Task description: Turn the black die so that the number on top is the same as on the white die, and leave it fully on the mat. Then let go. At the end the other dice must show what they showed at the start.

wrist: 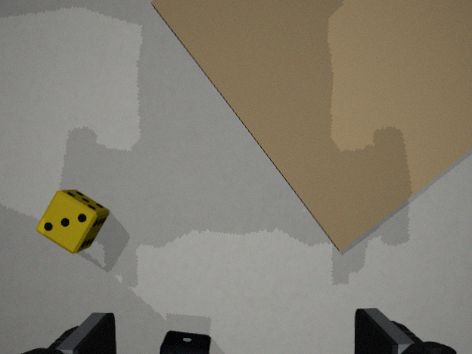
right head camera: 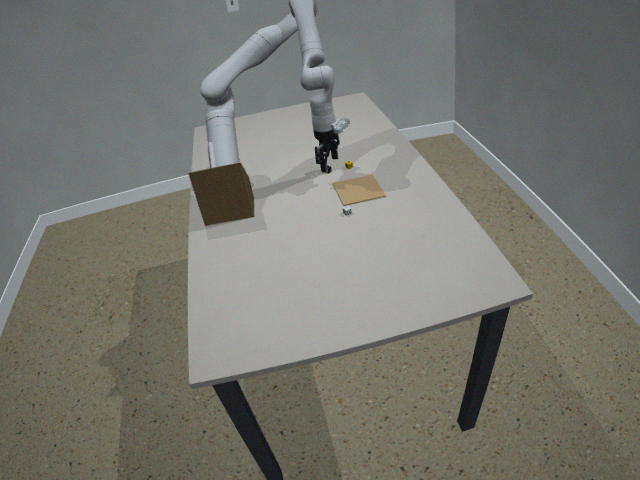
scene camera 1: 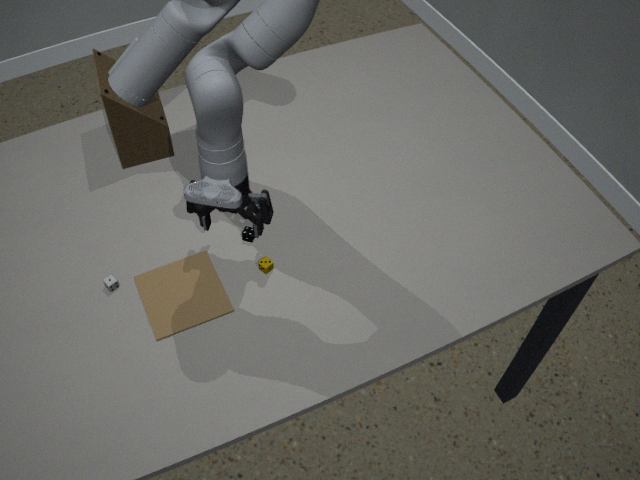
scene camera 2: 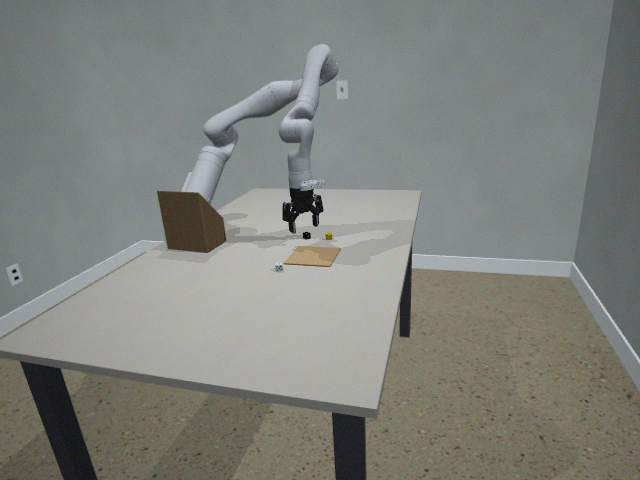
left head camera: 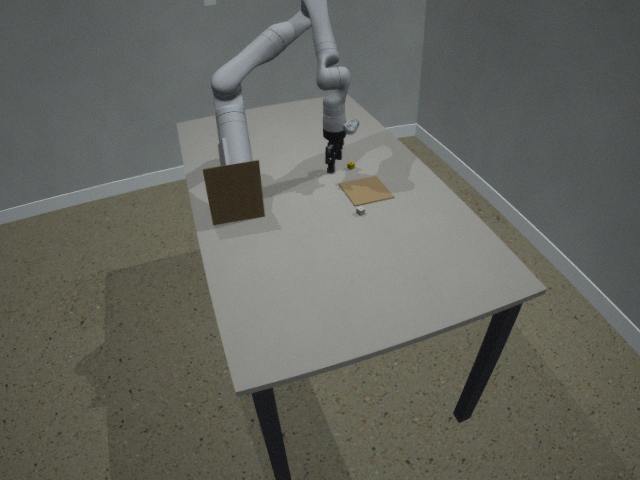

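Pixels of known places: gripper, between the fingertips: (wrist: 235, 338) (right head camera: 330, 165) (scene camera 1: 232, 230) (scene camera 2: 304, 229) (left head camera: 335, 165); arm's base, origin of its link: (right head camera: 226, 172) (scene camera 1: 127, 90) (scene camera 2: 195, 203) (left head camera: 238, 170).
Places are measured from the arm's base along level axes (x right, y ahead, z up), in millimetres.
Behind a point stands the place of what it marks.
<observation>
My gripper (left head camera: 334, 163) @[x -53, y 346, z -106 mm] (right head camera: 331, 164) @[x -53, y 346, z -106 mm] (scene camera 1: 231, 231) @[x -53, y 346, z -106 mm] (scene camera 2: 304, 227) @[x -53, y 346, z -106 mm] (wrist: 235, 338) @[x -53, y 346, z -106 mm] is open and empty, its fingertips a little above the table. The black die (scene camera 1: 248, 234) @[x -81, y 351, z -129 mm] (scene camera 2: 306, 235) @[x -73, y 346, z -134 mm] (wrist: 185, 344) @[x -77, y 351, z -133 mm] is on the table below and between the fingers, nearer the left finger in the wrist view, where it is cut off by the bottom edge; its top number is unclear. The head views do not show it. The white die (left head camera: 360, 210) @[x 185, y 312, z -130 mm] (right head camera: 347, 210) @[x 187, y 315, z -131 mm] (scene camera 1: 111, 282) @[x 176, y 323, z -129 mm] (scene camera 2: 279, 267) @[x 186, y 321, z -137 mm] shows one on top. The mat (left head camera: 366, 190) @[x 78, y 395, z -144 mm] (right head camera: 359, 189) @[x 78, y 397, z -145 mm] (scene camera 1: 180, 294) @[x 78, y 397, z -144 mm] (scene camera 2: 312, 256) @[x 84, y 395, z -144 mm] (wrist: 260, 75) @[x 24, y 414, z -144 mm] carries no die.
The yellow die (left head camera: 351, 165) @[x -69, y 418, z -132 mm] (right head camera: 348, 164) @[x -69, y 417, z -131 mm] (scene camera 1: 265, 264) @[x -75, y 426, z -129 mm] (scene camera 2: 328, 236) @[x -68, y 422, z -135 mm] (wrist: 65, 221) @[x -78, y 422, z -128 mm] shows three on top and sits near the black die, off the mat. A brown angled block (left head camera: 235, 193) @[x 45, y -30, z -47 mm] (right head camera: 224, 196) @[x 46, y -24, z -54 mm] (scene camera 1: 139, 134) @[x 9, y 58, z -68 mm] (scene camera 2: 186, 222) @[x 48, y -15, z -49 mm] stands at the arm's base.
</observation>
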